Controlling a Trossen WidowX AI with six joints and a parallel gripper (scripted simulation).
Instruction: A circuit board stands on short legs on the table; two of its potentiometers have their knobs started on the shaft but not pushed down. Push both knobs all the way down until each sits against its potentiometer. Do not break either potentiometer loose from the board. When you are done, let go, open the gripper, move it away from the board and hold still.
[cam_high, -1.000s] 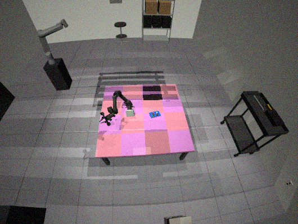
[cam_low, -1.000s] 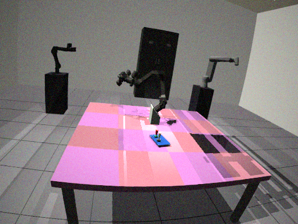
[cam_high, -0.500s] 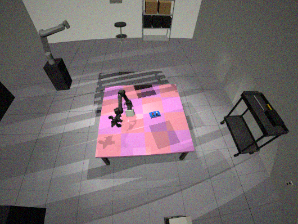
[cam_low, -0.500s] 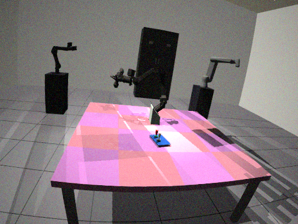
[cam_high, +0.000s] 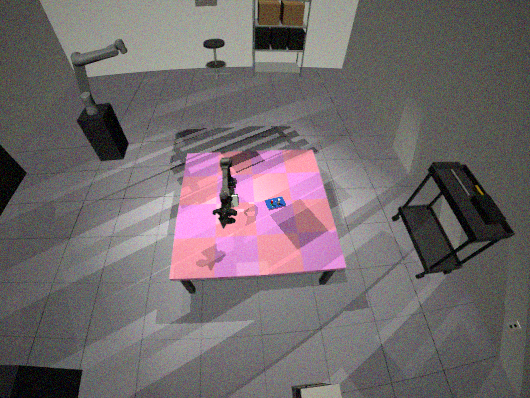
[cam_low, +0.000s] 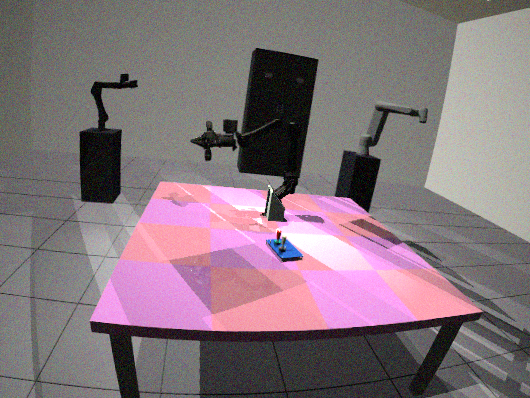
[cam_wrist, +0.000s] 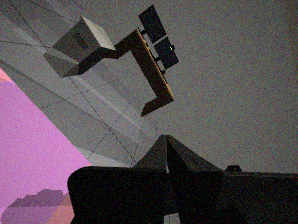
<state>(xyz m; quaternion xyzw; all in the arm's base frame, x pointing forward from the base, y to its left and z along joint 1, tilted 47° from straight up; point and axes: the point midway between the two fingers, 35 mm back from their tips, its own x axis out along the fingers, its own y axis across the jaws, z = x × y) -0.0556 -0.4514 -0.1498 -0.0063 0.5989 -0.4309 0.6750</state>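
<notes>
My gripper tip is 38 cm short of the red knob, 39 cm to the right of it and 28 cm above it.
</notes>
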